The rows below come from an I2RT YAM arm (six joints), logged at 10 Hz.
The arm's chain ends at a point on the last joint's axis. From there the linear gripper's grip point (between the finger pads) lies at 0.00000 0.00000 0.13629 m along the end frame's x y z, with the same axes.
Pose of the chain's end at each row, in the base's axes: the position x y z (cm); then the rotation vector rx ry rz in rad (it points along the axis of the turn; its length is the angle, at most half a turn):
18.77, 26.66, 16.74, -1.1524, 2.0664, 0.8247
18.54, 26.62, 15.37, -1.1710, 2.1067, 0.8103
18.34, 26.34, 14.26, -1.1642, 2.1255, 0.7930
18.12, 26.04, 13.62, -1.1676, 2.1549, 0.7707
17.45, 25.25, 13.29, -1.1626, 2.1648, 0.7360
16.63, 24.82, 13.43, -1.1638, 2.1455, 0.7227
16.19, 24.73, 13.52, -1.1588, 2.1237, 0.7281
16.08, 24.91, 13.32, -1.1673, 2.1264, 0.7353
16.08, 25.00, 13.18, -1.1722, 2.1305, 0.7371
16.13, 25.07, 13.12, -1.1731, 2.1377, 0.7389
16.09, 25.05, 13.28, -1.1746, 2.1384, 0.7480
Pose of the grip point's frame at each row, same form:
21.72, 37.06, 8.44, -1.1524, 2.0664, 0.8247
21.25, 36.73, 6.64, -1.1710, 2.1067, 0.8103
21.14, 36.28, 5.36, -1.1642, 2.1255, 0.7930
20.89, 35.71, 4.42, -1.1676, 2.1549, 0.7707
20.46, 34.68, 3.93, -1.1626, 2.1648, 0.7360
19.85, 34.28, 4.16, -1.1638, 2.1455, 0.7227
19.53, 34.34, 4.45, -1.1588, 2.1237, 0.7281
19.28, 34.53, 4.21, -1.1673, 2.1264, 0.7353
19.21, 34.60, 4.03, -1.1722, 2.1305, 0.7371
19.20, 34.65, 3.92, -1.1731, 2.1377, 0.7389
19.07, 34.67, 4.10, -1.1746, 2.1384, 0.7480

